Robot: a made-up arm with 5 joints.
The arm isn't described. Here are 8 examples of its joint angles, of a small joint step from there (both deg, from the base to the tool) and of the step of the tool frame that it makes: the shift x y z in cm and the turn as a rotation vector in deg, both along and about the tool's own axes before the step.
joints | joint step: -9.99 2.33 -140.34 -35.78 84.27 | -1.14 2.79 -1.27 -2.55 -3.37
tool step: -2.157 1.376 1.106 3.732 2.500 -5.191
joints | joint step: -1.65 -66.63 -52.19 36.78 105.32 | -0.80 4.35 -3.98 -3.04 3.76
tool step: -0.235 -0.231 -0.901 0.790 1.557 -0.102
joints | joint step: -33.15 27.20 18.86 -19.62 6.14 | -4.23 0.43 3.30 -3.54 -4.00
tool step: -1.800 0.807 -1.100 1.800 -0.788 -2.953
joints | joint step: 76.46 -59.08 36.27 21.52 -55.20 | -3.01 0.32 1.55 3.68 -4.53
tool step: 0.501 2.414 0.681 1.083 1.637 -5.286
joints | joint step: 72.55 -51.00 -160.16 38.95 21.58 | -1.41 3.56 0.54 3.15 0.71
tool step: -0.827 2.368 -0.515 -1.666 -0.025 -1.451
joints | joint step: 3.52 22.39 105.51 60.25 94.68 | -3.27 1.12 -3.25 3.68 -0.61
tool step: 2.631 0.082 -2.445 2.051 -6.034 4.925
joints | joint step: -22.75 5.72 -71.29 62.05 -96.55 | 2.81 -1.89 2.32 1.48 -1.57
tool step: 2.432 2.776 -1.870 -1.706 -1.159 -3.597
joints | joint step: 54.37 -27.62 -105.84 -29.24 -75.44 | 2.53 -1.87 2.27 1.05 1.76
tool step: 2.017 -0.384 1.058 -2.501 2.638 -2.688
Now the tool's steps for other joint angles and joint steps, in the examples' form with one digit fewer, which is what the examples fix.
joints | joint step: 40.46 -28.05 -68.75 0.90 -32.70 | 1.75 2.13 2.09 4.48 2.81
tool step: 2.37 2.15 0.99 -4.85 4.99 -3.91
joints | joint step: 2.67 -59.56 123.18 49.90 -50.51 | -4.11 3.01 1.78 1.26 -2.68
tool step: 1.88 0.86 -3.03 -3.37 -0.71 -2.33
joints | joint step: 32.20 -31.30 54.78 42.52 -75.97 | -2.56 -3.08 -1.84 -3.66 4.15
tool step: -0.49 -2.88 -1.10 -0.71 -4.15 2.15
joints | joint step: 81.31 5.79 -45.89 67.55 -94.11 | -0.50 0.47 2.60 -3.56 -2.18
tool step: -0.77 -1.27 -1.74 2.12 -2.58 3.39
